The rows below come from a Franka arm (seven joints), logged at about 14 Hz.
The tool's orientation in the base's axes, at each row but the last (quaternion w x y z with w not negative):
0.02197, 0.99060, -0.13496, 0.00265
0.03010, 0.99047, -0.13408, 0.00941
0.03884, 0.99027, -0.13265, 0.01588
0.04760, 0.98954, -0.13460, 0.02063
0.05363, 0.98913, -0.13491, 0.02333
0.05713, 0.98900, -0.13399, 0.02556
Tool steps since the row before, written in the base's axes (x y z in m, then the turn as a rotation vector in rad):
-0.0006, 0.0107, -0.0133, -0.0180, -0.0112, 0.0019
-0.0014, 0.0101, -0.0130, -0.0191, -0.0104, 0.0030
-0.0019, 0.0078, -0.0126, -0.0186, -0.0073, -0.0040
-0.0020, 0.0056, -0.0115, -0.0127, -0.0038, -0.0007
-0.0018, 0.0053, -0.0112, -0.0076, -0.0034, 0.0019
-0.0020, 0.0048, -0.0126, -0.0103, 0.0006, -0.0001
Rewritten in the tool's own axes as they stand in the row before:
-0.0036, -0.0107, 0.0128, -0.0143, 0.0157, -0.0014
-0.0044, -0.0101, 0.0123, -0.0156, 0.0153, -0.0025
-0.0044, -0.0079, 0.0119, -0.0162, 0.0116, 0.0042
-0.0040, -0.0059, 0.0108, -0.0113, 0.0070, 0.0007
-0.0038, -0.0057, 0.0105, -0.0063, 0.0055, -0.0017
-0.0040, -0.0054, 0.0119, -0.0101, 0.0022, -0.0003

